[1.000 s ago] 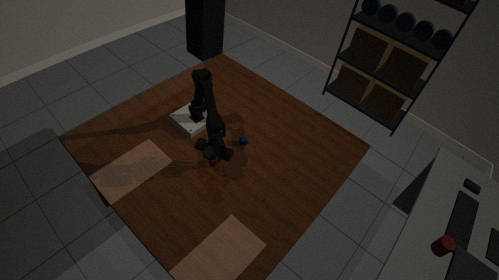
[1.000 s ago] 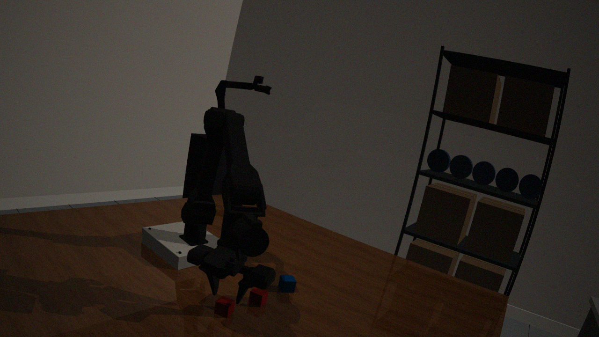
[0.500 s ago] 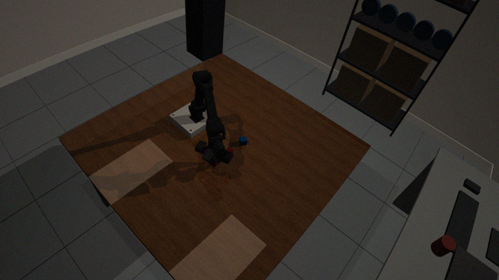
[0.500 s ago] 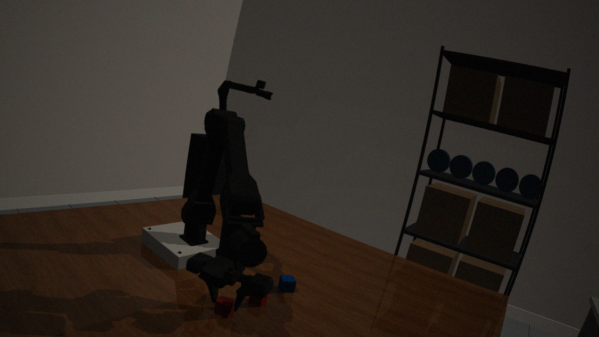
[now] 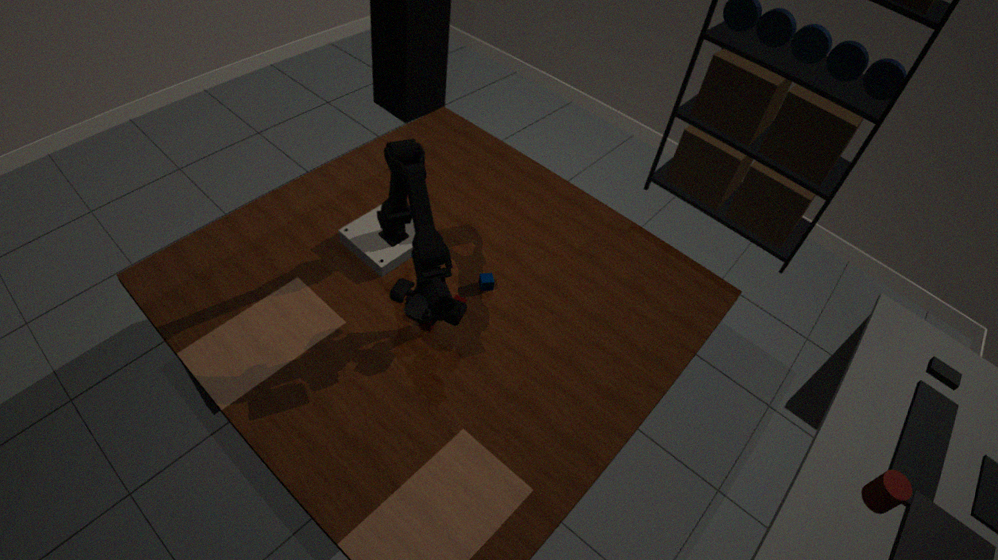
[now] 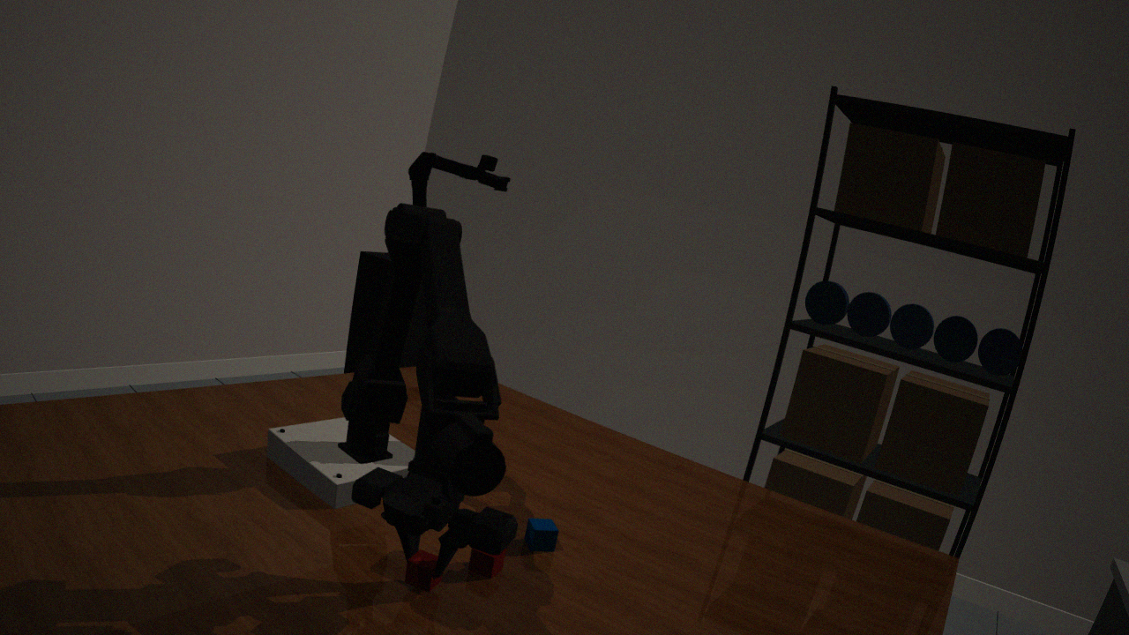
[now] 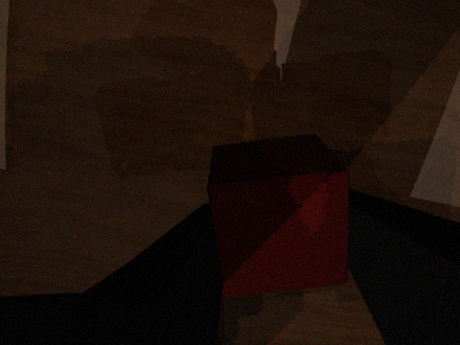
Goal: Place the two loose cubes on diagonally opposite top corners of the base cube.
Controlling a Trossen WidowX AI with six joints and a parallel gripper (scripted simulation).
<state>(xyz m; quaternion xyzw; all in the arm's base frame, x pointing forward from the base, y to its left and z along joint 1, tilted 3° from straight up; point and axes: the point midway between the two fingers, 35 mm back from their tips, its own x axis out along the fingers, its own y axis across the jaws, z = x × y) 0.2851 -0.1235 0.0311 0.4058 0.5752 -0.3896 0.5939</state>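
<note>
The blue cube is 22 cm to the left of my gripper tip and 1 cm below it.
</note>
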